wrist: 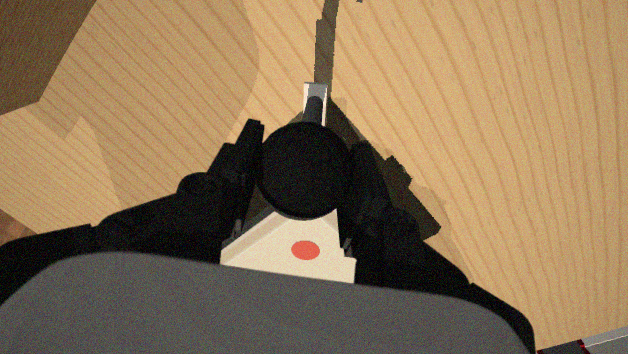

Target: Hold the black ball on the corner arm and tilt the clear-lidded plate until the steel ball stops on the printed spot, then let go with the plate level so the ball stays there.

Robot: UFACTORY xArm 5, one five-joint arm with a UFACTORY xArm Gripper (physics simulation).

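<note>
The black ball (305,170) is held between the two fingers of my gripper (303,158), which is shut on it. The corner arm (316,91) shows as a pale metal strip with a dark rod just beyond the ball. The cream plate (260,250) shows below the ball, partly covered by the ball, the fingers and the grey gripper body. A red printed spot (305,250) shows on the plate, with no ball on it. The steel ball does not show in this view. The plate's tilt is hard to tell from here.
A light wooden table top (475,125) lies beneath, with dark shadows of the plate and arm on it. A dark brown surface (35,45) shows at the upper left. Part of a grey object with red bits (607,342) shows at the lower right corner.
</note>
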